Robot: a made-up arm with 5 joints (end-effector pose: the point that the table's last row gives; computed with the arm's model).
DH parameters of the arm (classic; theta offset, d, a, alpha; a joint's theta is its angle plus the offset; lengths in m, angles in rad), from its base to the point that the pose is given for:
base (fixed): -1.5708 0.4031 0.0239 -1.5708
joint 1: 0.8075 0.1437 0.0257 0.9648
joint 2: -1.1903 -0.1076 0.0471 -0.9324
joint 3: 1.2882 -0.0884 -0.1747 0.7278
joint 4: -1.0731 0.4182 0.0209 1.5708
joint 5: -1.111 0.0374 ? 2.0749
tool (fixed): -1.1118 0.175 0 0
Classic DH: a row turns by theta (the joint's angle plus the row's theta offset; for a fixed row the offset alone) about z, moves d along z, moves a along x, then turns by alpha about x.
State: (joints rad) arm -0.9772 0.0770 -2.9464 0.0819 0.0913
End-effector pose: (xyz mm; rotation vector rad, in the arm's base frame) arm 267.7 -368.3 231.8 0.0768 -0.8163 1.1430
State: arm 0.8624 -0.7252 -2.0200 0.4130 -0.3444
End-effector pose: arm 324.8 51.6 35.2 0.8187 -2.3813 -0.3712
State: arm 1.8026 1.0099 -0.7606 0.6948 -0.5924
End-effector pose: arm 410.1 -184.3 181.1 1.2141 0.0178 1.6834
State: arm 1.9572 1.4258 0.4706 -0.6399 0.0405
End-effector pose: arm 400.2 175.1 355.8 0.5029 -0.9423 1.9475
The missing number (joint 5, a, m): -0.0433
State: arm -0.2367 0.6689 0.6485 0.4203 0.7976
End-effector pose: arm 149.7 -316.5 369.3 -0.8442 0.6659 0.8848
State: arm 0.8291 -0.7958 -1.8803 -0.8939 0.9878
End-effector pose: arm 246.0 22.9 269.6 0.0129 -0.7658 -0.4495
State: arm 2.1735 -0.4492 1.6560 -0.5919 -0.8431
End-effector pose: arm -105.1 403.7 262.5 -2.1179 0.0188 -1.3960
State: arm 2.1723 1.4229 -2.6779 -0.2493 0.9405
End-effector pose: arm 215.0 -124.3 600.5 -1.6541 1.3347 1.3166
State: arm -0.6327 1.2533 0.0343 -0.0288 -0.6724
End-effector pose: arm 450.8 -288.9 512.1 -0.1672 1.6766 0.9177
